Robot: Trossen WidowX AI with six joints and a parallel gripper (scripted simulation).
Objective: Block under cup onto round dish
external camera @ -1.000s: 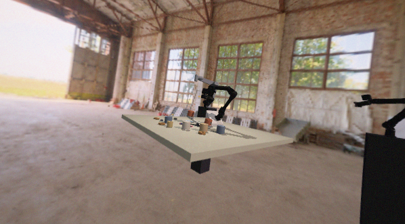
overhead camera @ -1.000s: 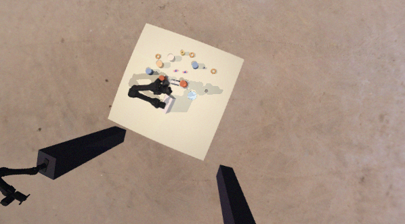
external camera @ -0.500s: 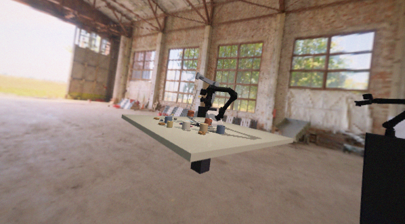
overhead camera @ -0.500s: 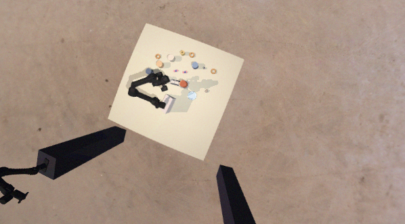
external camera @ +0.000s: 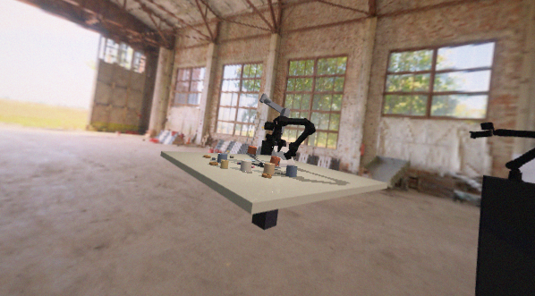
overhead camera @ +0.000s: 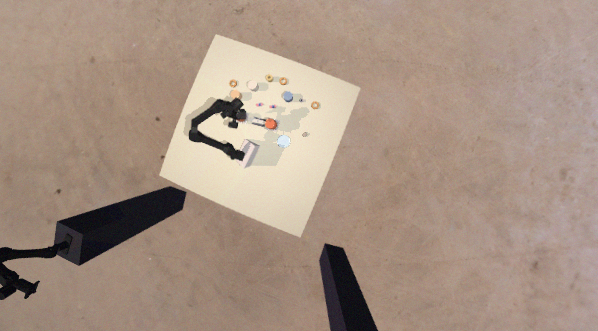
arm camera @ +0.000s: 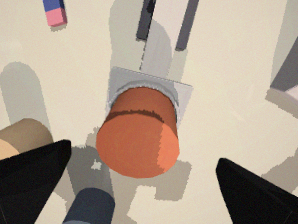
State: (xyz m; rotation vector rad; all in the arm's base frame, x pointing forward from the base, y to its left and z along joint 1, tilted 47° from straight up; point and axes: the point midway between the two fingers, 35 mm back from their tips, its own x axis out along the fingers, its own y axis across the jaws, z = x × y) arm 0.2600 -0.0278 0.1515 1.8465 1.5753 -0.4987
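My gripper tip is now 9 cm above the grey block and 1 cm to the right of it. Round my gripper tip: white cup: 26 cm ahead, 9 cm below, 2 cm to the left; tan mug: 17 cm ahead, 9 cm to the left, 9 cm below; small balance: 12 cm to the right, 9 cm below, 1 cm ahead.
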